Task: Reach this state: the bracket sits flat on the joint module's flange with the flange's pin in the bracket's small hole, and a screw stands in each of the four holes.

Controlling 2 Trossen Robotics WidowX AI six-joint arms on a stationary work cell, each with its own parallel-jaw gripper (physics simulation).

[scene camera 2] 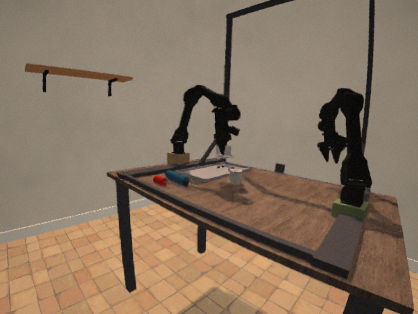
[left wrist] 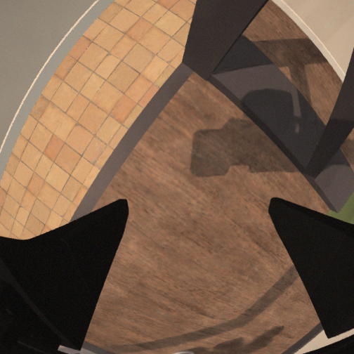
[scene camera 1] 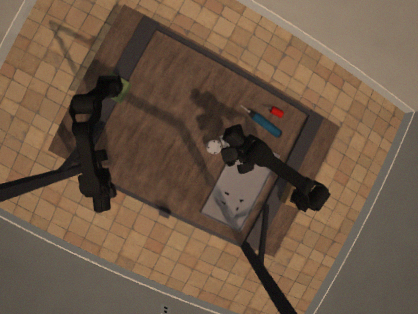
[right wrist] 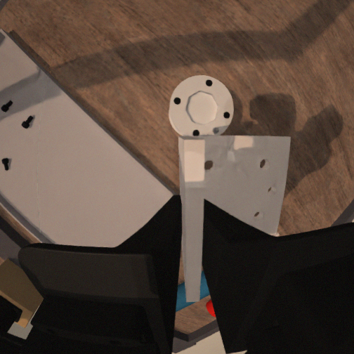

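Where they show: left gripper, between the fingertips: (scene camera 2: 331, 162); right gripper, between the fingertips: (scene camera 2: 222, 154); left arm's base, origin of its link: (scene camera 2: 351, 202) (scene camera 1: 114, 87); right arm's base, origin of its link: (scene camera 2: 178, 153) (scene camera 1: 297, 197).
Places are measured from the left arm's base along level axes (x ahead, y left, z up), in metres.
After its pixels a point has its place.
Observation:
The white round joint module (scene camera 1: 214, 146) @[y -0.001, x 0.510, z 0.006 m] (scene camera 2: 235, 176) @[y 0.018, x 0.493, z -0.010 m] (right wrist: 201, 107) stands upright on the table, its flange up with four dark holes and a small grey pin at the rim. My right gripper (scene camera 2: 223, 152) @[y 0.028, x 0.572, z 0.082 m] (right wrist: 184, 201) is shut on the upright wall of the light grey bracket (right wrist: 235, 187). The bracket is held above the table beside the module; its holed plate overlaps the module's edge in the right wrist view. Black screws (scene camera 1: 241, 201) @[y -0.159, x 0.763, z -0.034 m] (right wrist: 28, 121) lie on the tray (scene camera 1: 250, 185) @[y -0.071, x 0.764, z -0.044 m] (scene camera 2: 200, 173) @[y 0.025, x 0.726, z -0.044 m] (right wrist: 100, 185). My left gripper (scene camera 2: 332, 160) @[y -0.318, x 0.161, z 0.075 m] (left wrist: 200, 205) is open and empty, well away from them.
A blue screwdriver (scene camera 1: 266, 124) @[y 0.212, x 0.670, z -0.008 m] (scene camera 2: 177, 178) @[y 0.238, x 0.642, z -0.019 m] and a small red object (scene camera 1: 277, 112) @[y 0.291, x 0.690, z -0.015 m] (scene camera 2: 159, 180) @[y 0.310, x 0.674, z -0.024 m] lie at the upper right of the table in scene camera 1. Dark frame bars edge the table (scene camera 1: 165, 75) @[y 0.167, x 0.156, z -0.047 m], and posts rise from its sides.

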